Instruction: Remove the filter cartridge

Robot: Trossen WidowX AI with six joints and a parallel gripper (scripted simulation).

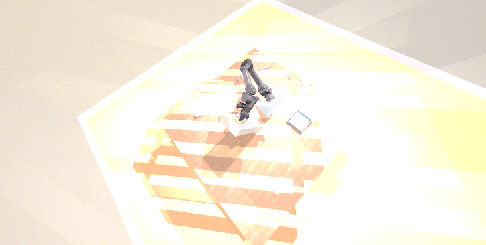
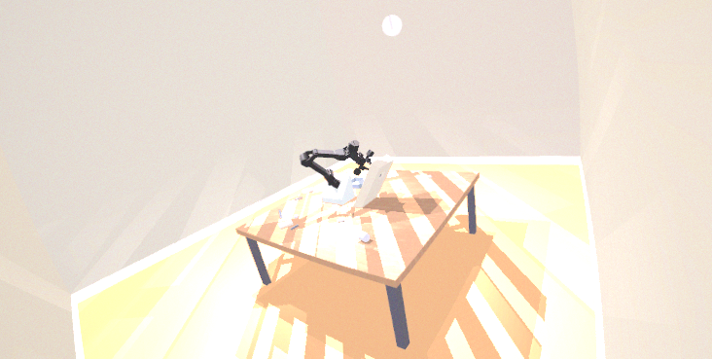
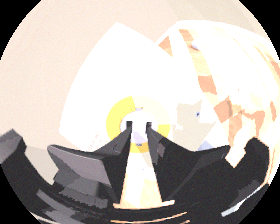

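The filter cartridge is 2 cm ahead of my gripper tip and 1 cm below it. From my gripper tip the other things lie so: tray (44 cm behind, 23 cm to the left, 23 cm below); then service panel (9 cm below, 3 cm behind).
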